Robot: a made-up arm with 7 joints.
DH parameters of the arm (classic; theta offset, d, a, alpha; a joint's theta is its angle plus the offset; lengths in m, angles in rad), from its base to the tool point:
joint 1: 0 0.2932 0 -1.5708
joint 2: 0 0 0 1.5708
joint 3: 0 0.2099 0.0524 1.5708
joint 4: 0 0 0.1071 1.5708
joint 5: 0 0.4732 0 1.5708
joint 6: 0 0 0.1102 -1.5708
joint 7: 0 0.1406 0 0
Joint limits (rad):
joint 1: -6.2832..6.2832
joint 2: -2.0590..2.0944
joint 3: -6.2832..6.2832
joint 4: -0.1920..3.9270
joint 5: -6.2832..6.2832
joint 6: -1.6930..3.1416
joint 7: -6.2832..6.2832
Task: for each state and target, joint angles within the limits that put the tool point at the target. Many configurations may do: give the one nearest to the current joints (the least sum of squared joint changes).
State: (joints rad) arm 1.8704 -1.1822 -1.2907 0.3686 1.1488 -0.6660 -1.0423
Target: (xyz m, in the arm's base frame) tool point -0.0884 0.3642 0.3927
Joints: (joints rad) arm 2.5498 -1.6581 -0.6728 -0.0786 1.0090 -0.8699 -1.0423
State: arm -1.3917 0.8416 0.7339 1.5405 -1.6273 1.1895 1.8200
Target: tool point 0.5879 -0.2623 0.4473
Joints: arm -1.1660 0.1282 1.0327 1.4210 -1.4398 1.8135 1.8200
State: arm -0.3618 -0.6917 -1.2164 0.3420 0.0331 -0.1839 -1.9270
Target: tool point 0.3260 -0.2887 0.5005
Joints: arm -0.1660 -1.2435 -0.7227 0.1251 -0.2097 -0.5764 -1.9270
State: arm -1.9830 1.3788 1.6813 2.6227 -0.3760 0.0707 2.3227
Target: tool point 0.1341 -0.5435 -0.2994
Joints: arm -2.0754 2.0944 0.8331 1.9353 -0.1835 -0.3668 2.3227
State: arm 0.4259 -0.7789 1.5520 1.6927 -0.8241 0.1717 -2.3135
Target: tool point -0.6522 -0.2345 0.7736
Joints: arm 1.0066 -0.6981 1.6286 2.1963 -0.7930 -0.0708 -2.3135
